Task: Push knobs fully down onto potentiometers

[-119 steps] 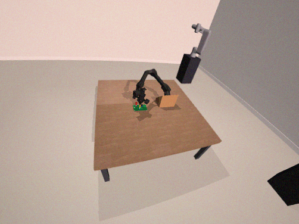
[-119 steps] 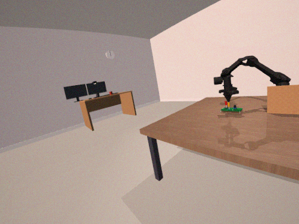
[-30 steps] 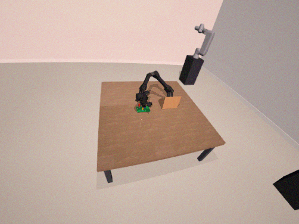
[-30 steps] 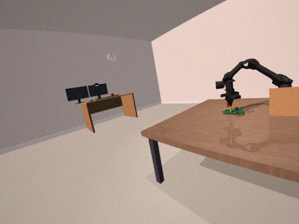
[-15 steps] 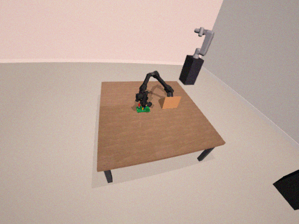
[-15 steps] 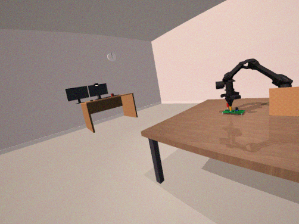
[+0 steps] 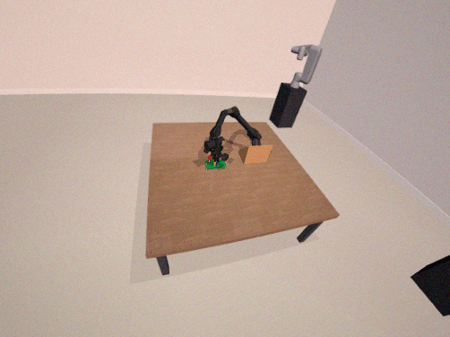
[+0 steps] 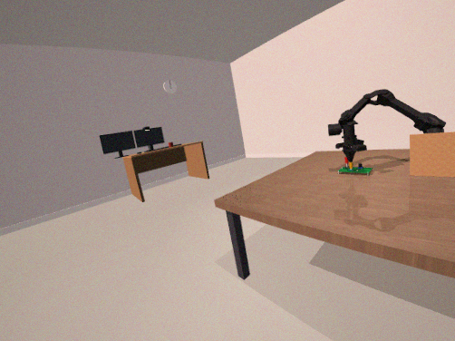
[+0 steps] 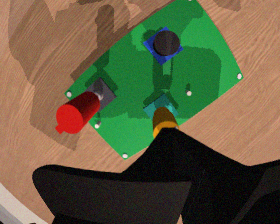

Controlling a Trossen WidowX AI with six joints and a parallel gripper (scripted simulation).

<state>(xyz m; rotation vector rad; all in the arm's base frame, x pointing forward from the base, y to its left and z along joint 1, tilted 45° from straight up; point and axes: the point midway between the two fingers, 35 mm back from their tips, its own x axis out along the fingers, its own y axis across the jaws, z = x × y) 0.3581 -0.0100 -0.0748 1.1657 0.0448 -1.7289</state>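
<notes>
Right now the yellow knob is 1 cm below my gripper tip. From my gripper tip the other things lie so: red knob 3 cm ahead, 5 cm to the right.
</notes>
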